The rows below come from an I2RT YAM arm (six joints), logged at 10 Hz.
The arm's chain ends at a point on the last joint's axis. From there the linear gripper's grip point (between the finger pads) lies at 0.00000 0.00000 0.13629 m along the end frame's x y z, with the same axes.
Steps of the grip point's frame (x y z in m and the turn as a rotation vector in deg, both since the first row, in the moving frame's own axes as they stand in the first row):
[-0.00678, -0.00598, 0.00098, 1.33, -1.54, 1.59]
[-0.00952, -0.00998, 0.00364, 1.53, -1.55, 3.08]
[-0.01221, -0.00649, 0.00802, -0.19, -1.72, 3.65]
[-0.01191, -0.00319, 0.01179, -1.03, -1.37, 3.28]
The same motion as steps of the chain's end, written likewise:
[-0.00316, -0.00277, 0.00107, 1.33, -1.54, 1.59]
[-0.00593, -0.00624, 0.00374, 1.53, -1.55, 3.08]
[-0.00811, -0.00681, 0.00808, -0.19, -1.72, 3.65]
[-0.00858, -0.00555, 0.01185, -1.03, -1.37, 3.28]

